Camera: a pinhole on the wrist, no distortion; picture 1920 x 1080 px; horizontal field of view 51.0 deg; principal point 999.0 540.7 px. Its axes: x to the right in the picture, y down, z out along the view. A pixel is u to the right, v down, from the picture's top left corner.
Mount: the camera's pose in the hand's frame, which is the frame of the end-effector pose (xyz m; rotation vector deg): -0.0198 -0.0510 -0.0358 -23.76 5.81 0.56
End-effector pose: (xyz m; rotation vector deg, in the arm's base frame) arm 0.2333 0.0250 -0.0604 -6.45 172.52 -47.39
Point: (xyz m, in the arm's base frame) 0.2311 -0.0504 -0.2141
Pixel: 1050.9 315.9
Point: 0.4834 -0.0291 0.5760
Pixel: behind the camera
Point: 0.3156 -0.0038 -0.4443
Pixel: 523.2 757.9
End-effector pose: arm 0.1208 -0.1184 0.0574 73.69 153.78 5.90
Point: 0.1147 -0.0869 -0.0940
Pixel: 1487.4 188.8
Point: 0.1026 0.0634 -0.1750
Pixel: outside the picture
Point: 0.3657 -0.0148 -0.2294
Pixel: 739.7 1001.2
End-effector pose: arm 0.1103 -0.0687 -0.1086 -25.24 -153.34 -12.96
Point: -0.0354 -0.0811 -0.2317
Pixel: outside the picture
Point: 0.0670 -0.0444 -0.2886
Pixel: 668.1 87.8
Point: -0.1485 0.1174 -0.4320
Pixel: 1445.0 155.5
